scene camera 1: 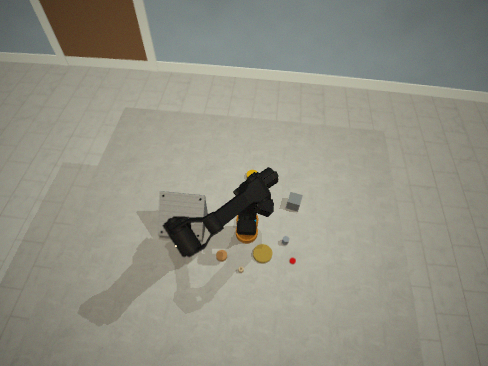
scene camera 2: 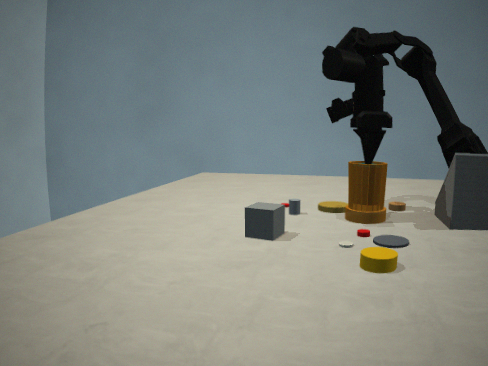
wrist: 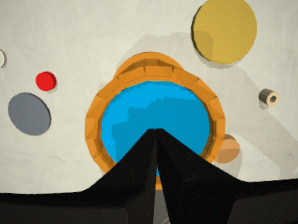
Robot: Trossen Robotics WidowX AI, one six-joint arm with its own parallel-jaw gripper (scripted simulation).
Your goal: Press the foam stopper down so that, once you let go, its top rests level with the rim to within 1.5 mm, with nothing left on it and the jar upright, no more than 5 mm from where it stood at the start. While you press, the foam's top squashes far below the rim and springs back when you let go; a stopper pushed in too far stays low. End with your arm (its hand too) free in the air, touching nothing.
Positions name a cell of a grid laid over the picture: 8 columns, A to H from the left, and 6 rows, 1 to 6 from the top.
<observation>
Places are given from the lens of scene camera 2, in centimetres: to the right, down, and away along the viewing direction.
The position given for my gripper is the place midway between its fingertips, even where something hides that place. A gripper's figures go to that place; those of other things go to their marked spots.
my gripper (scene camera 2: G3): 24, -4, 70
grey cube (scene camera 2: E4): 4, 6, 58
yellow puck (scene camera 2: G5): 16, 10, 43
The marked spots on the grey cube and the yellow puck are 20 cm apart.
</observation>
